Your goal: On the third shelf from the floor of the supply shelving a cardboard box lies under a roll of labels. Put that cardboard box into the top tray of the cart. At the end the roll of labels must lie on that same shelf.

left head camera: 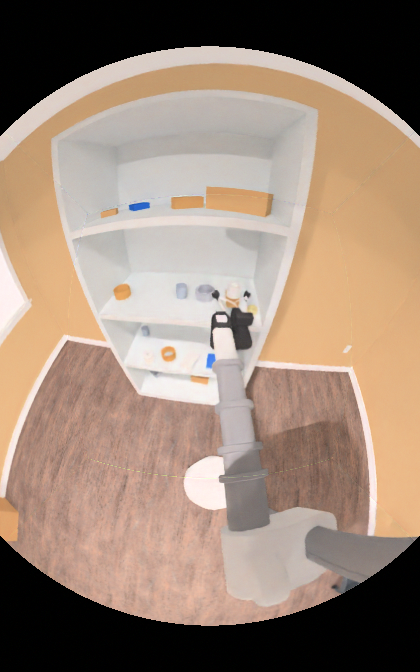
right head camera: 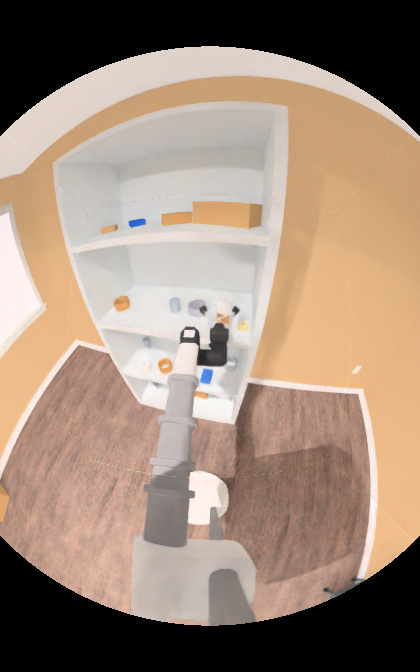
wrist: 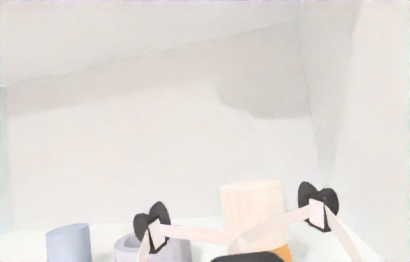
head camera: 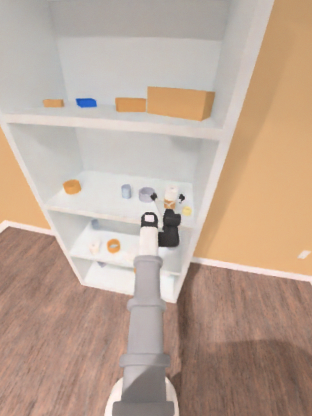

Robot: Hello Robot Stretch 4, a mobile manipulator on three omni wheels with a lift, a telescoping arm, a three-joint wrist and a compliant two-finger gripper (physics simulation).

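Frame: origin at the robot's base, x ahead, y left, z up, level; centimetres.
Seen in the pictures: gripper, fingertip midpoint: (wrist: 232,207) (head camera: 167,194).
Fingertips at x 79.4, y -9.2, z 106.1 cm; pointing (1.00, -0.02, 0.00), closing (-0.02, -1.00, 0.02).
A point is followed by its place in that frame.
The cardboard box (head camera: 169,204) (left head camera: 231,303) (right head camera: 223,318) (wrist: 284,252) @[x 79.8, y -13.6, z 101.2 cm] is a small orange-brown block standing near the right end of the third shelf (head camera: 100,200) @[x 85.1, y 29.3, z 96.3 cm]. The cream roll of labels (head camera: 171,192) @[x 80.6, y -11.3, z 106.9 cm] (left head camera: 233,288) (right head camera: 224,304) (wrist: 257,205) @[x 80.3, y -11.8, z 105.8 cm] stands upright on it. My gripper (head camera: 167,197) @[x 79.4, y -9.2, z 106.1 cm] (left head camera: 231,295) (right head camera: 220,310) (wrist: 232,207) @[x 79.4, y -9.2, z 106.1 cm] is open, with its fingertips apart at the left and right, at about the height of the roll. In the wrist view the roll shows between the fingertips, nearer the right one. The finger straps partly hide the box. The cart cannot be made out.
A grey ring (head camera: 146,194) @[x 93.1, y 2.4, z 96.5 cm] (wrist: 177,247) @[x 86.4, y -2.0, z 100.4 cm] is close by the left fingertip, with a blue-grey cylinder (head camera: 126,191) @[x 87.7, y 13.9, z 101.7 cm] (wrist: 69,245) @[x 88.1, y 12.9, z 101.7 cm] farther left. A yellow ring (head camera: 187,211) @[x 74.9, y -20.5, z 98.8 cm] (right head camera: 242,326) lies at the front right, near the shelving's side wall. An orange ring (head camera: 72,187) @[x 91.1, y 47.2, z 100.9 cm] is at the left end.
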